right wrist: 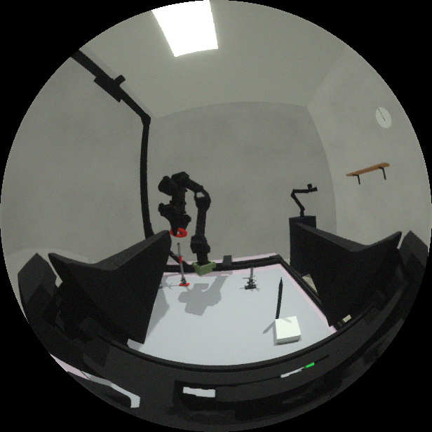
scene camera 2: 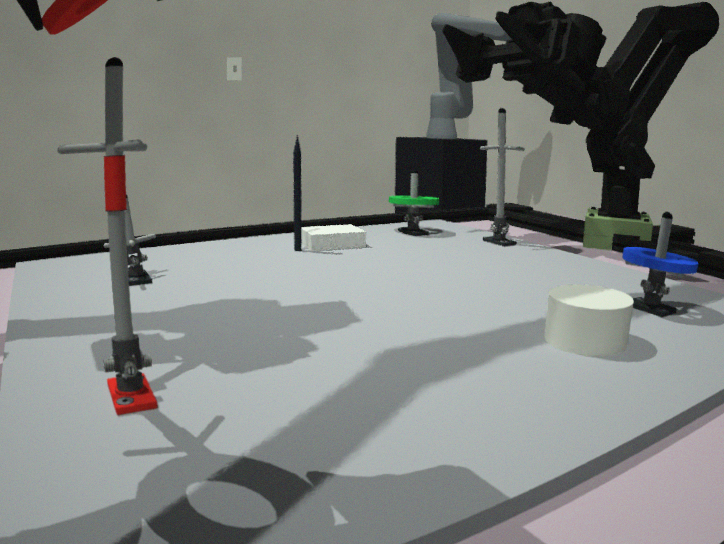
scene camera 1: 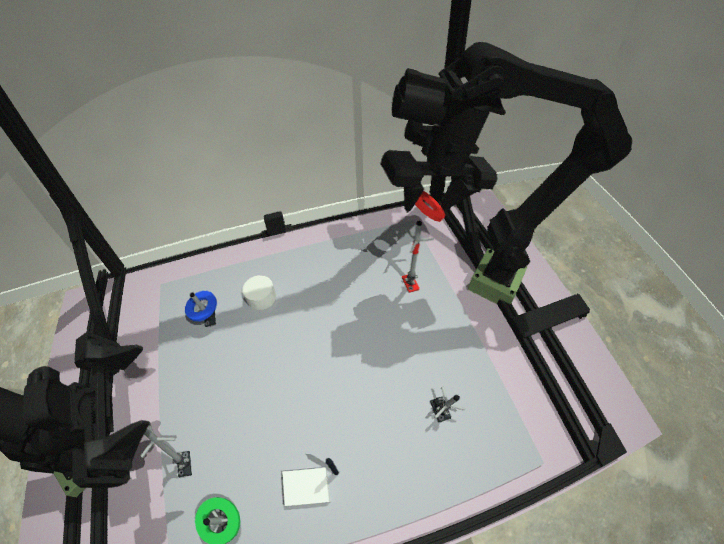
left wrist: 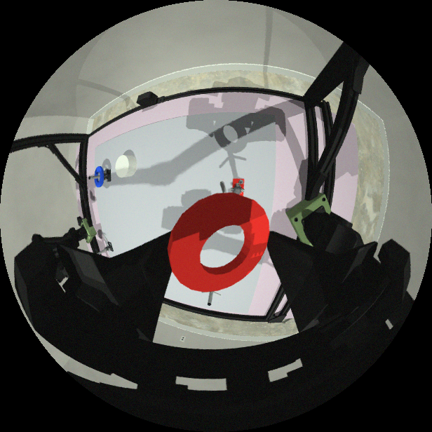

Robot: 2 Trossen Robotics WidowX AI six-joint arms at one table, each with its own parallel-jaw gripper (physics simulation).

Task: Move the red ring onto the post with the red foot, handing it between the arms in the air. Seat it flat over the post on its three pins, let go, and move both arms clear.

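Frame: origin at the left arm's base, x ahead, y left, z up, level; millimetres.
Where they show: left gripper, fingertip midpoint: (scene camera 2: 101,13) (scene camera 1: 424,210); right gripper, fingertip midpoint: (scene camera 2: 469,21) (scene camera 1: 142,382); left arm's base, origin of the base link: (scene camera 1: 500,271); right arm's base, origin of the base link: (scene camera 2: 618,214).
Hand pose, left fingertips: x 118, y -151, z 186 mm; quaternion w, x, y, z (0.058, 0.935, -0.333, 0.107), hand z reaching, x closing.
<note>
Each offset is from my left fingertips to the top centre of the thing. "*": to the spot under its first point.
The red ring @(dx -1, dy +3, dz +38 mm) (scene camera 1: 437,214) (scene camera 2: 73,12) (left wrist: 187,250) (right wrist: 180,236) is in the air, tilted, held between the fingers of my left gripper (scene camera 1: 430,205) (left wrist: 223,237). The post with the red foot @(* dx +3, dy -6, dz -131 mm) (scene camera 1: 414,260) (scene camera 2: 119,263) (right wrist: 182,270) stands below it; in scene camera 1 its black tip lies just under the ring. Its pins @(* dx -12, dy +6, dz -75 mm) (scene camera 2: 81,148) stick out above a red band and carry no ring. In the left wrist view the red foot (left wrist: 239,182) shows past the ring's upper edge, and mat shows through the ring's hole. My right gripper (scene camera 1: 143,388) (right wrist: 233,233) is open and empty, far from the ring.
A blue ring @(dx +305, dy -324, dz -167 mm) (scene camera 1: 191,313) (scene camera 2: 681,263) and a green ring @(dx +569, dy -13, dz -167 mm) (scene camera 1: 201,514) (scene camera 2: 400,201) are on other posts. Two bare posts @(* dx +213, dy +180, dz -175 mm) (scene camera 1: 447,406) @(* dx +536, dy -135, dz -139 mm) (scene camera 1: 169,450) stand elsewhere. A white cylinder @(dx +198, dy -260, dz -185 mm) (scene camera 1: 258,294) (scene camera 2: 585,327), a white block @(dx +445, dy +57, dz -200 mm) (scene camera 1: 304,486) (scene camera 2: 336,238) and a dark spike @(dx +397, dy +81, dz -80 mm) (scene camera 2: 297,198) stand on the mat.
</note>
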